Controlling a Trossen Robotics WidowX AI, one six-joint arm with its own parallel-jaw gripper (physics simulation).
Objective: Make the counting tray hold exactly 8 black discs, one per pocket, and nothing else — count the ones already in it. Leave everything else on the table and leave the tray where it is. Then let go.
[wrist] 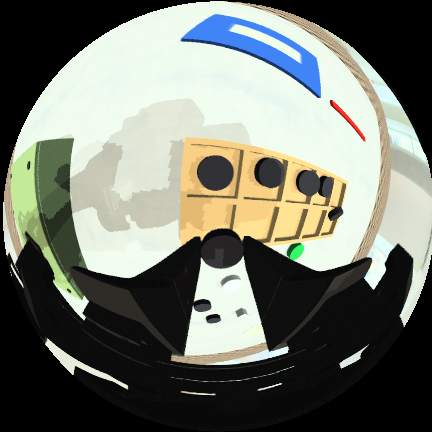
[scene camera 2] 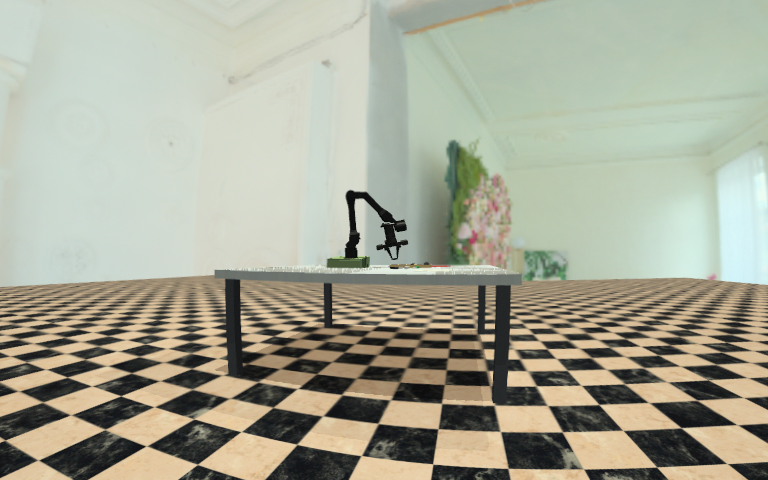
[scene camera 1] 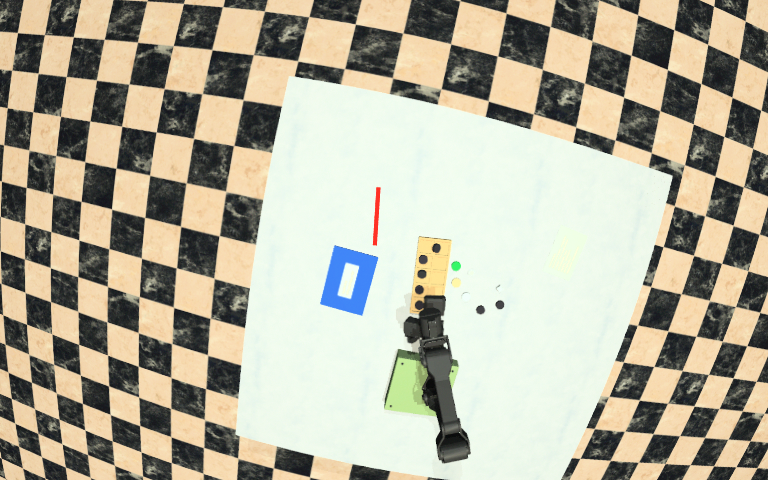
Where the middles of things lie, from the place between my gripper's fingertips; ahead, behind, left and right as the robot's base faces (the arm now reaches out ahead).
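There's a tan counting tray (scene camera 1: pixel 437 266), and my gripper is 8 cm short of it, 4 cm to the right of it and 4 cm above it.
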